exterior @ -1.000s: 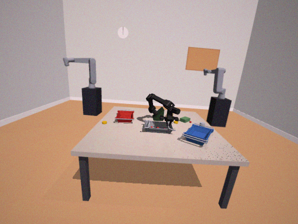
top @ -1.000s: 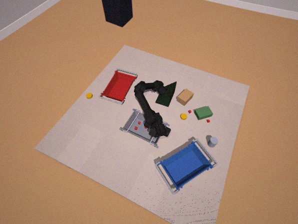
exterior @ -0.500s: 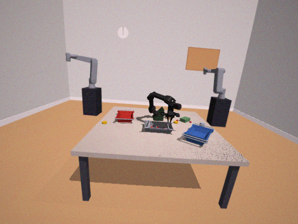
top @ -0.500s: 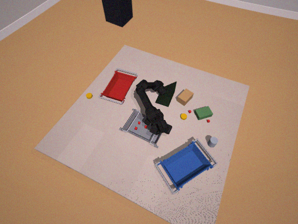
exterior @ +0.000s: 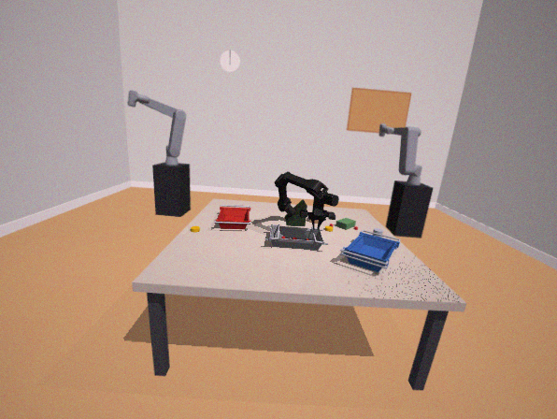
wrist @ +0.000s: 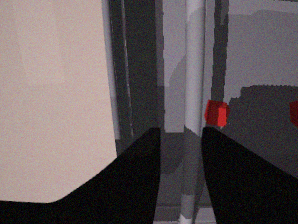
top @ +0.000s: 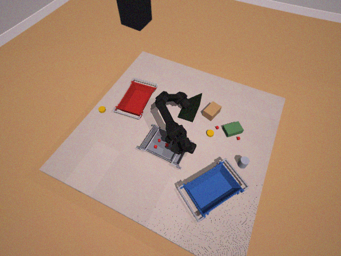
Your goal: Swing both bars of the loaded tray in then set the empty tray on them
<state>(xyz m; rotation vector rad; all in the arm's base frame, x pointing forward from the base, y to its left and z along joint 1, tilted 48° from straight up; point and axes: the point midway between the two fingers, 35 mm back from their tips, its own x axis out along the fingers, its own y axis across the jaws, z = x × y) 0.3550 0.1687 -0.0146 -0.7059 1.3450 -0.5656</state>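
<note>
The red tray lies 500 mm to the right of my gripper tip, 250 mm behind it and 40 mm below it. Round my gripper tip: grey cylinder (390 mm to the left, 140 mm behind, 50 mm below); then green block (360 mm behind, 240 mm to the left, 70 mm below); then tan box (430 mm behind, 60 mm below, 50 mm to the left).
</note>
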